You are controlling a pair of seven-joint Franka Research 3 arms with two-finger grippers.
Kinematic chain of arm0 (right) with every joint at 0, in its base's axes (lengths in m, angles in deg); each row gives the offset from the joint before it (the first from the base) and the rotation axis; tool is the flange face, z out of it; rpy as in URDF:
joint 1: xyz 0 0 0.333 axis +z
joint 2: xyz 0 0 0 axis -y
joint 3: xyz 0 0 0.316 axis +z
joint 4: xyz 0.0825 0 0 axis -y
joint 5: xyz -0.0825 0 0.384 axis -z
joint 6: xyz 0 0 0 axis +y
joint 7: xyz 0.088 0 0 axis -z
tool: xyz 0 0 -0.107 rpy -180 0 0
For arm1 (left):
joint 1: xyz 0 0 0.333 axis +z
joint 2: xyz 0 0 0 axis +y
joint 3: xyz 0 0 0.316 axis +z
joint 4: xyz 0.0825 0 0 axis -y
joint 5: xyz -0.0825 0 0.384 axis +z
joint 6: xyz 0 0 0 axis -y
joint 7: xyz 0.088 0 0 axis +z
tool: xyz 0 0 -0.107 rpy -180 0 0
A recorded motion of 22 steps. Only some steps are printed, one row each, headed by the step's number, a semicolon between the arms.
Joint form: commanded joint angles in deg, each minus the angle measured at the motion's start. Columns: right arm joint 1, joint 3, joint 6, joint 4, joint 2, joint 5, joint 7; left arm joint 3, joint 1, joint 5, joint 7, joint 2, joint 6, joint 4.
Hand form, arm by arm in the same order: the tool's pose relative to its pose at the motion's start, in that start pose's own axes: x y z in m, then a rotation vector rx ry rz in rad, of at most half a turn. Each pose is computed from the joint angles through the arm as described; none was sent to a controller.
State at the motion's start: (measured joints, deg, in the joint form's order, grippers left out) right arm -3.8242 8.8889 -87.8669 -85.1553 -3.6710 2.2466 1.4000; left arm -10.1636 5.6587 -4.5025 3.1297 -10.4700 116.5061 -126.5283
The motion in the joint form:
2: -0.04 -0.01 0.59 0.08 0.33 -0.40 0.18; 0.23 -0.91 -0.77 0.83 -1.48 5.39 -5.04
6: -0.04 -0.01 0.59 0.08 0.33 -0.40 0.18; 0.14 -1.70 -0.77 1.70 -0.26 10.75 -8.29
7: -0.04 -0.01 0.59 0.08 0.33 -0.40 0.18; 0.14 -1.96 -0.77 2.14 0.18 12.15 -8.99
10: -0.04 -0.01 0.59 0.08 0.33 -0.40 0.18; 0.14 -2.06 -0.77 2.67 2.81 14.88 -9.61
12: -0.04 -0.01 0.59 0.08 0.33 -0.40 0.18; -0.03 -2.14 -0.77 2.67 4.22 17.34 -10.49
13: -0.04 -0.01 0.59 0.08 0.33 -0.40 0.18; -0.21 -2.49 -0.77 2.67 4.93 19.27 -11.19
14: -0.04 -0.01 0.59 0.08 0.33 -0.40 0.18; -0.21 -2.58 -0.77 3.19 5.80 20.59 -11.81
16: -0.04 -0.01 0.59 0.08 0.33 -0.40 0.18; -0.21 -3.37 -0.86 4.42 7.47 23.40 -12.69
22: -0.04 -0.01 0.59 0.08 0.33 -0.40 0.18; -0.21 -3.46 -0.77 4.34 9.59 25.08 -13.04
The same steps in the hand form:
2: -0.0028 -0.0004 -0.0030 0.0060 -0.0034 0.0039; -0.0122 0.0029 0.0203 -0.0077 0.0312 -0.0145
6: -0.0028 -0.0004 -0.0030 0.0060 -0.0034 0.0039; -0.0149 0.0069 0.0481 -0.0088 0.0464 -0.0198
7: -0.0028 -0.0004 -0.0030 0.0060 -0.0034 0.0039; -0.0152 0.0083 0.0550 -0.0097 0.0508 -0.0242
10: -0.0028 -0.0004 -0.0030 0.0060 -0.0034 0.0039; -0.0107 0.0077 0.0773 -0.0139 0.0416 -0.0347
12: -0.0028 -0.0004 -0.0030 0.0060 -0.0034 0.0039; -0.0100 0.0086 0.0919 -0.0158 0.0444 -0.0327
13: -0.0028 -0.0004 -0.0030 0.0060 -0.0034 0.0039; -0.0104 0.0123 0.1002 -0.0172 0.0531 -0.0250
14: -0.0028 -0.0004 -0.0030 0.0060 -0.0034 0.0039; -0.0112 0.0122 0.1099 -0.0182 0.0501 -0.0341
16: -0.0028 -0.0004 -0.0030 0.0060 -0.0034 0.0039; -0.0118 0.0176 0.1260 -0.0230 0.0536 -0.0456
22: -0.0028 -0.0004 -0.0030 0.0060 -0.0034 0.0039; -0.0113 0.0174 0.1434 -0.0241 0.0399 -0.0439

